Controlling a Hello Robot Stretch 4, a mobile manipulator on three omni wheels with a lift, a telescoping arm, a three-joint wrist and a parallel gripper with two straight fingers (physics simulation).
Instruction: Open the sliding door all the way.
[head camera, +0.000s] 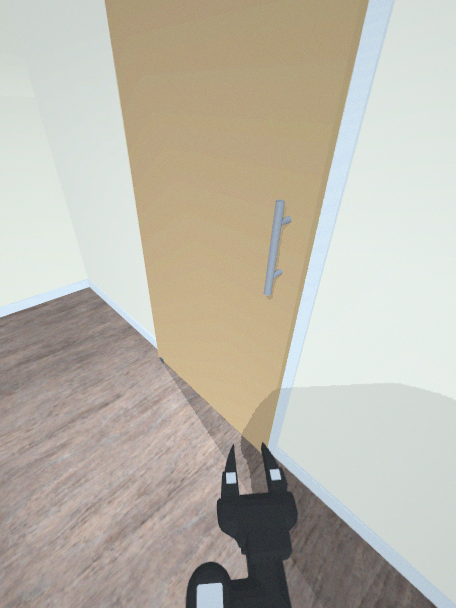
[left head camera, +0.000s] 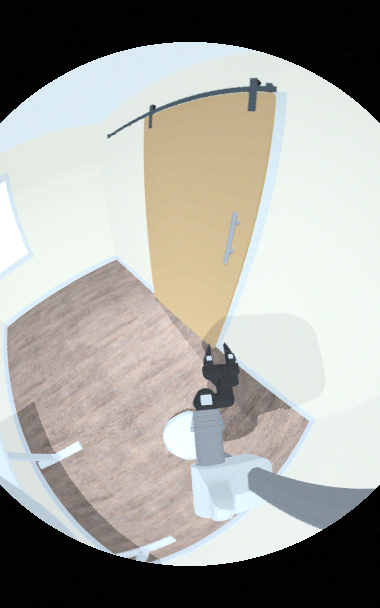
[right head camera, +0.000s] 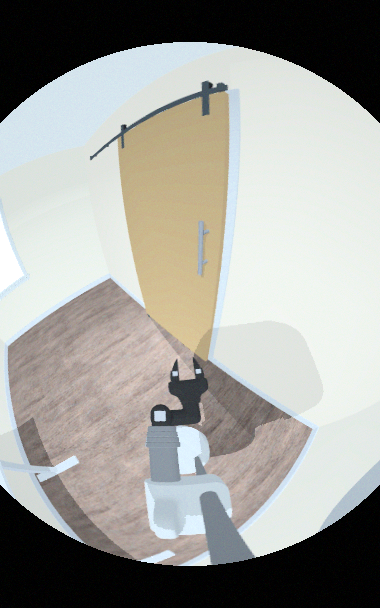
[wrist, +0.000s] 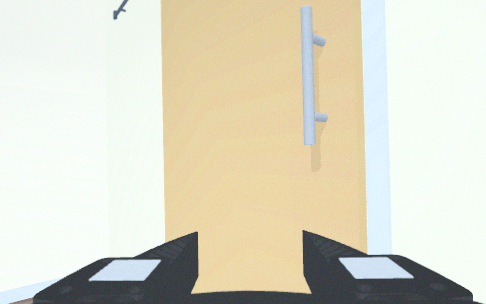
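Pixels of known places: gripper, fingertip midpoint: (head camera: 247, 445) (left head camera: 215, 343) (right head camera: 184, 358) (wrist: 250, 252); robot's base, link origin: (left head camera: 189, 434) (right head camera: 182, 448).
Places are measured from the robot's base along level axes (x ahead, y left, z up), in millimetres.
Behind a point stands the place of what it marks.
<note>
The sliding door (head camera: 210, 200) @(x 1177, y -19, z 1246 mm) (left head camera: 195, 190) @(x 1157, y -36, z 1375 mm) (right head camera: 170, 200) @(x 1123, y -65, z 1404 mm) (wrist: 240, 125) @(x 1153, y -40, z 1097 mm) is a tan wooden panel hanging from a dark rail (left head camera: 200, 95) @(x 1189, y -27, z 2045 mm) (right head camera: 167, 107) @(x 1150, y -63, z 2037 mm). Its right edge stands beside the light blue frame strip (head camera: 327, 215) @(x 868, y -347, z 1290 mm) (wrist: 377, 125) @(x 863, y -351, z 1060 mm). The handle (head camera: 274, 250) @(x 862, y -206, z 1185 mm) (left head camera: 230, 239) @(x 862, y -208, z 1175 mm) (right head camera: 201, 250) @(x 863, y -213, z 1170 mm) (wrist: 308, 80) @(x 862, y -206, z 1161 mm) is a grey vertical bar near the door's right edge. My gripper (head camera: 248, 445) @(x 400, y -84, z 946 mm) (left head camera: 217, 345) @(x 400, y -84, z 946 mm) (right head camera: 185, 359) @(x 400, y -84, z 946 mm) (wrist: 250, 252) @(x 400, y -84, z 946 mm) is open and empty, pointing toward the door. In the wrist view the handle is above and right of the middle between the fingertips, apart from them.
Pale walls (head camera: 410, 225) @(x 721, y -493, z 1314 mm) (left head camera: 330, 225) @(x 621, y -579, z 1442 mm) stand right of the door and to its left. The rail runs on past the door's left edge. White legs with feet (left head camera: 60, 455) (right head camera: 57, 469) stand at the lower left. A window (left head camera: 10, 230) @(x 1661, y 2353, z 1274 mm) is at the far left.
</note>
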